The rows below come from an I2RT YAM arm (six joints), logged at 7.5 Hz.
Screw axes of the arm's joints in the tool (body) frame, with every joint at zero. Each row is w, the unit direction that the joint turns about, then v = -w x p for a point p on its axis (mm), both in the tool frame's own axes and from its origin. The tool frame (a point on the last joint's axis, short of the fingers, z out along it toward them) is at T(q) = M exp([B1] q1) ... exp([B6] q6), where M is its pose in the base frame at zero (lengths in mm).
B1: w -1 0 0 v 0 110.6 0
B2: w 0 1 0 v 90.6 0 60
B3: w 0 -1 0 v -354.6 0 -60
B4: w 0 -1 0 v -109.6 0 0
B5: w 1 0 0 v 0 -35.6 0
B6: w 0 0 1 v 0 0 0
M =
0 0 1 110.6
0 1 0 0
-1 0 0 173.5
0 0 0 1
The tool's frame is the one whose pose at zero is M.
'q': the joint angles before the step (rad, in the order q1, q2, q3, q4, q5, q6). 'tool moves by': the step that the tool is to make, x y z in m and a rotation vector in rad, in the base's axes. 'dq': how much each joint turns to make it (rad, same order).
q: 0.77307, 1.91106, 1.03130, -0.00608, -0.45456, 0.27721
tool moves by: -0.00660, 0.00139, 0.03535, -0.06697, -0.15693, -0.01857
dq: 0.02834, -0.09898, 0.02795, -0.09010, 0.15118, -0.07178
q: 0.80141, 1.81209, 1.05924, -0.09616, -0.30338, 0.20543
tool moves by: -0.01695, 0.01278, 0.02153, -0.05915, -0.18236, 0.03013
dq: 0.07107, -0.05632, 0.01074, -0.00925, 0.15584, -0.09184
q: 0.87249, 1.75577, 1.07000, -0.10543, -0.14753, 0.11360
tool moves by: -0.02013, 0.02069, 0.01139, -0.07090, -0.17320, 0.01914
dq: 0.09303, -0.01043, 0.02303, 0.01081, 0.17867, -0.07869
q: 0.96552, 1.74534, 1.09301, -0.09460, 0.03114, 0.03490
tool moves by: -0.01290, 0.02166, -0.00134, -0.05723, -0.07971, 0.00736
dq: 0.06929, 0.04299, 0.04660, -0.00612, 0.11203, -0.02984
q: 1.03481, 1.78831, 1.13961, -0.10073, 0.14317, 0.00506
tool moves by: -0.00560, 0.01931, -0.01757, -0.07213, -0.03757, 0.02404
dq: 0.04173, 0.08292, 0.04258, 0.00250, 0.06012, -0.03734
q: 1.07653, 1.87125, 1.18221, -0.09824, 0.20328, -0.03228
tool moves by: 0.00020, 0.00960, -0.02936, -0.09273, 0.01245, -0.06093
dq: 0.01707, 0.09675, 0.03384, -0.03388, 0.07624, 0.03726
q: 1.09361, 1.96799, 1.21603, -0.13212, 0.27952, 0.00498
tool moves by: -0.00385, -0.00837, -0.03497, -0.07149, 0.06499, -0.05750
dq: 0.00012, 0.05897, -0.04198, -0.01046, 0.01389, 0.06380
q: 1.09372, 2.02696, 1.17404, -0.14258, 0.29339, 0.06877
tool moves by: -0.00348, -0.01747, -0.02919, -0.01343, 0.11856, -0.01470
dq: -0.02069, 0.02746, -0.07778, 0.02628, -0.08771, 0.04656
